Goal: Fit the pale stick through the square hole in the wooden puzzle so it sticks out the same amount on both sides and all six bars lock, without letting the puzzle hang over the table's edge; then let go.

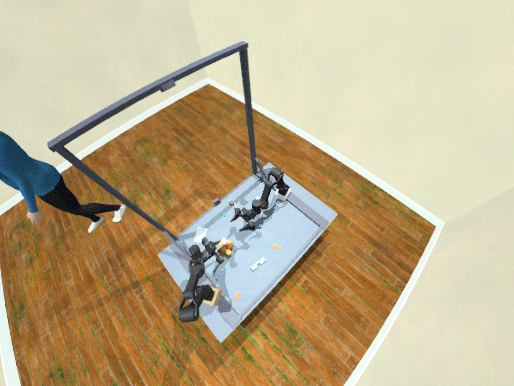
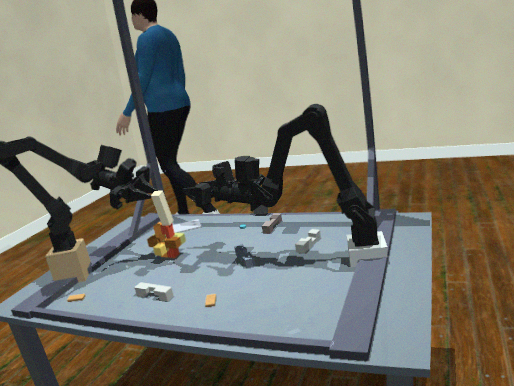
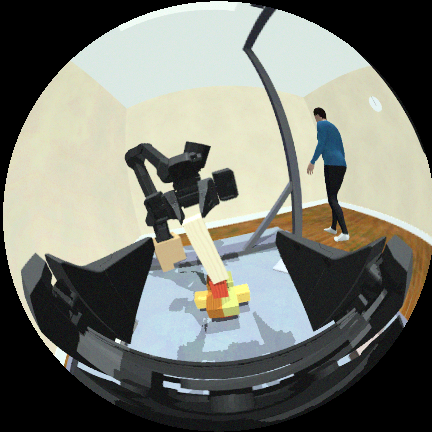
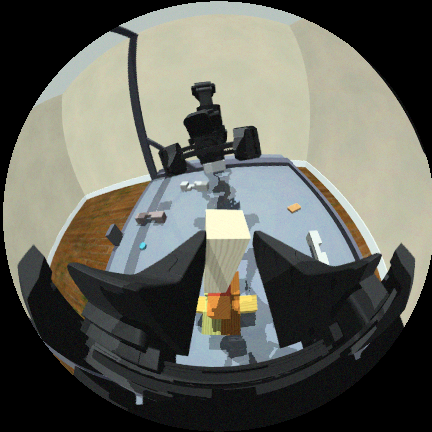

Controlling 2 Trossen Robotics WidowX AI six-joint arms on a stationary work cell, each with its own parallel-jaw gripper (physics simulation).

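Places are measured from the left arm's base along level axes (x ahead, y left, z up), in centimetres.
Pixels of known places: left gripper, fingertip midpoint: (image 1: pixel 234 226) (image 2: pixel 191 187) (image 3: pixel 214 240) (image 4: pixel 200 160); right gripper, fingertip midpoint: (image 1: pixel 223 242) (image 2: pixel 154 194) (image 3: pixel 191 218) (image 4: pixel 229 236); left arm's base, origin of the base link: (image 1: pixel 282 191) (image 2: pixel 366 240); right arm's base, origin of the base link: (image 1: pixel 208 294) (image 2: pixel 64 247) (image 3: pixel 163 237).
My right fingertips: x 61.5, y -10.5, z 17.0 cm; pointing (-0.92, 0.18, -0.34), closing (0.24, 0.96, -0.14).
For each thing: its top centre in the pictures, then the offset to it from my right fingertips.
- wooden puzzle, middle of its top: (image 4: pixel 230 302) (image 3: pixel 212 288) (image 2: pixel 163 238) (image 1: pixel 226 248) dz -15.1, dx +0.8, dy -0.7 cm
- pale stick, middle of its top: (image 4: pixel 209 221) (image 3: pixel 198 214) (image 2: pixel 158 191) dz +0.6, dx -1.2, dy -1.0 cm
- white notched block, middle of its top: (image 4: pixel 319 247) (image 2: pixel 152 287) (image 1: pixel 258 263) dz -19.2, dx -3.2, dy +23.2 cm
- brownish block, middle of its top: (image 4: pixel 148 214) (image 2: pixel 271 219) dz -19.2, dx -32.1, dy -18.2 cm
- pale notched block, middle of its top: (image 2: pixel 307 236) (image 4: pixel 193 182) dz -19.2, dx -44.8, dy -0.9 cm
- blue disc, middle of its top: (image 2: pixel 242 225) dz -21.2, dx -21.2, dy -20.2 cm
The wooden puzzle (image 1: pixel 226 248) (image 2: pixel 172 242) (image 3: pixel 220 306) (image 4: pixel 219 306), of orange, yellow and red bars, sits on the table. The pale stick (image 2: pixel 161 207) (image 3: pixel 205 247) (image 4: pixel 227 225) rises from its top, leaning slightly, with most of its length above the bars. How deep its lower end sits is hidden. My right gripper (image 2: pixel 154 191) (image 4: pixel 229 236) is partly open at the stick's upper end, with a fingertip on either side, not gripping it. My left gripper (image 1: pixel 236 224) (image 3: pixel 214 240) is wide open and empty, above the table and apart from the puzzle and stick.
A white notched block (image 1: pixel 258 264) (image 2: pixel 153 291) and two orange pieces (image 2: pixel 76 297) (image 2: pixel 210 300) lie toward the near edge. A brownish block (image 2: pixel 272 223), a pale notched block (image 2: pixel 307 241) and a blue disc (image 2: pixel 243 226) lie farther back. A raised dark rail (image 2: pixel 180 334) borders the table.
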